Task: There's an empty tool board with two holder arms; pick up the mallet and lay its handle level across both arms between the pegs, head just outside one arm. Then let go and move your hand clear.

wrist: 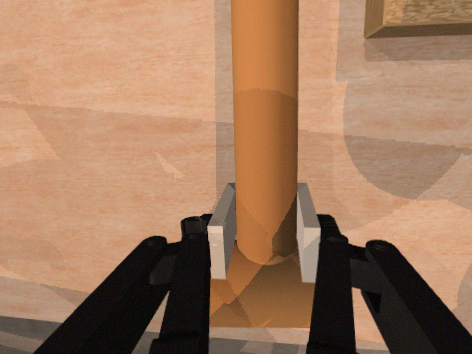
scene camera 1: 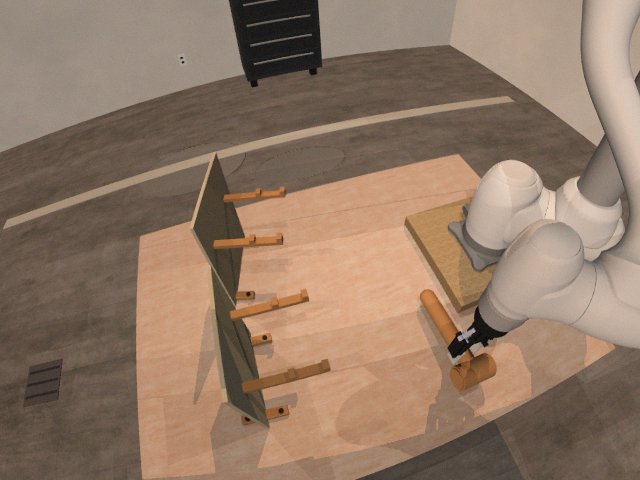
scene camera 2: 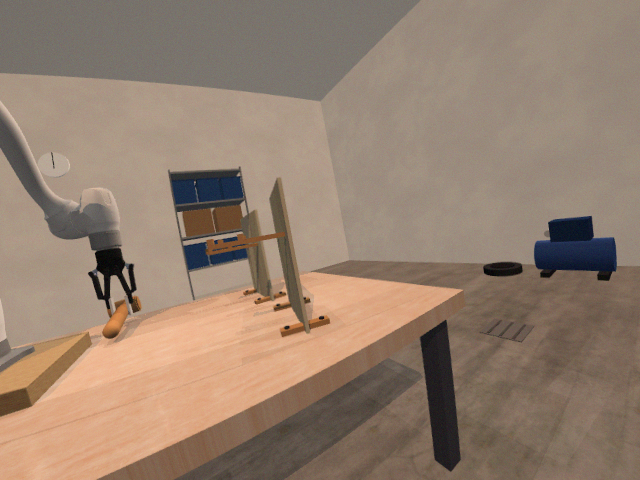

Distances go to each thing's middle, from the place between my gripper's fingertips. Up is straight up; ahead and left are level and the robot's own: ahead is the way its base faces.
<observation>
My gripper is now 6 cm to the left of the wooden mallet (scene camera 1: pixel 470 370) and 1 cm below it.
</observation>
